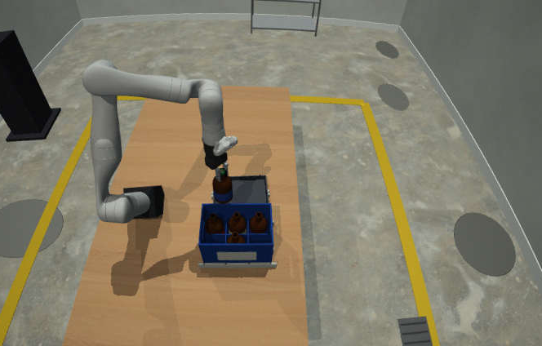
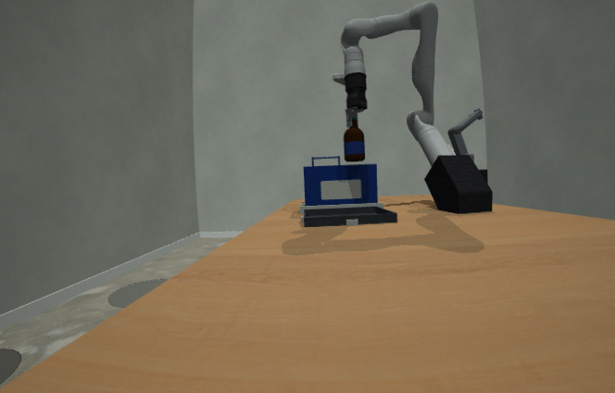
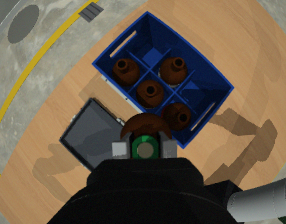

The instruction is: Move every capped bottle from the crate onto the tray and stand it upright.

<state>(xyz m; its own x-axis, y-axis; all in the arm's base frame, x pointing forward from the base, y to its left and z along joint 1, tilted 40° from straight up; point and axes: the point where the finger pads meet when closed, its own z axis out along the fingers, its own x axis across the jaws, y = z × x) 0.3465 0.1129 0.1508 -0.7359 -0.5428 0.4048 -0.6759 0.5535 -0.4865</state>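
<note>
Now: the brown bottle 6 cm below my hand. From my hand the other things lie so: crate 4 cm ahead, 11 cm to the right, 24 cm below; dark grey tray 6 cm ahead, 15 cm to the left, 31 cm below.
</note>
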